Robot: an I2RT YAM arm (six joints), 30 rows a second.
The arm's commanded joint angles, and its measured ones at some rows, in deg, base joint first. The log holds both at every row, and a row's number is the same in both.
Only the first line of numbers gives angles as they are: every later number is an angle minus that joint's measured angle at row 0.
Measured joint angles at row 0:
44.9 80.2 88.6 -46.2 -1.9 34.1
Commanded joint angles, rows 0 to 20:
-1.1 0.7 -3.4 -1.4 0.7 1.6
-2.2 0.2 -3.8 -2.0 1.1 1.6
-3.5 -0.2 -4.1 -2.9 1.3 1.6
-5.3 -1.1 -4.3 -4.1 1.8 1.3
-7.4 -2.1 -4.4 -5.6 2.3 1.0
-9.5 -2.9 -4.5 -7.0 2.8 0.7
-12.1 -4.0 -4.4 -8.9 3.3 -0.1
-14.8 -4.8 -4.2 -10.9 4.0 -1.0
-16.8 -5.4 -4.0 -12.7 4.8 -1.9
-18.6 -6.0 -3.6 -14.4 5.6 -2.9
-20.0 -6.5 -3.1 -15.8 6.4 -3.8
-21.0 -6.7 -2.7 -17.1 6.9 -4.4
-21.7 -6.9 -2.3 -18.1 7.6 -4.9
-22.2 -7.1 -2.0 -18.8 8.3 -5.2
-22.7 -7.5 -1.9 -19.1 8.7 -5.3
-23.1 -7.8 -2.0 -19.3 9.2 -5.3
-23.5 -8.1 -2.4 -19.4 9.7 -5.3
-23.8 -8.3 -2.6 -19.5 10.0 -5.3
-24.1 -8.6 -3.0 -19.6 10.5 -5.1
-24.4 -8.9 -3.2 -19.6 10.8 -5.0
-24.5 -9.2 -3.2 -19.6 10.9 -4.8
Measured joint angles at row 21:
-24.1 -7.9 -3.5 -17.6 8.6 -3.9
